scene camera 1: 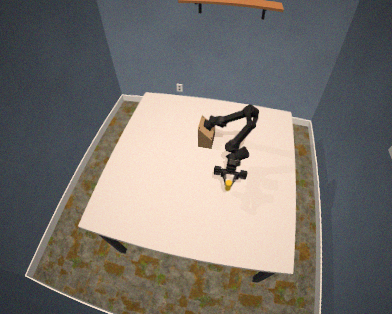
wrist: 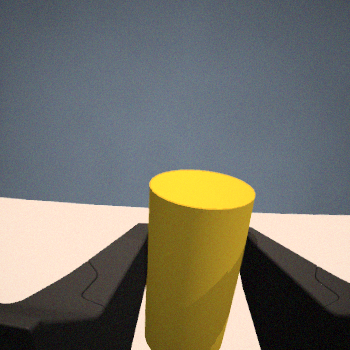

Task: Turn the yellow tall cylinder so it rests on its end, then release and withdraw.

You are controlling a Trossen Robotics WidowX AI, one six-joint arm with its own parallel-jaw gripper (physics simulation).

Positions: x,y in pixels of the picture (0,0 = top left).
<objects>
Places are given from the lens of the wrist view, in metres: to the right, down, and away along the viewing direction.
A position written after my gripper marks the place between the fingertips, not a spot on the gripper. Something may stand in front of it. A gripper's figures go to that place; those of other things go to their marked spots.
my gripper (wrist: 193,236): 0.01, 0.02, 0.10
yellow tall cylinder (wrist: 198,221): 0.01, 0.01, 0.07
</objects>
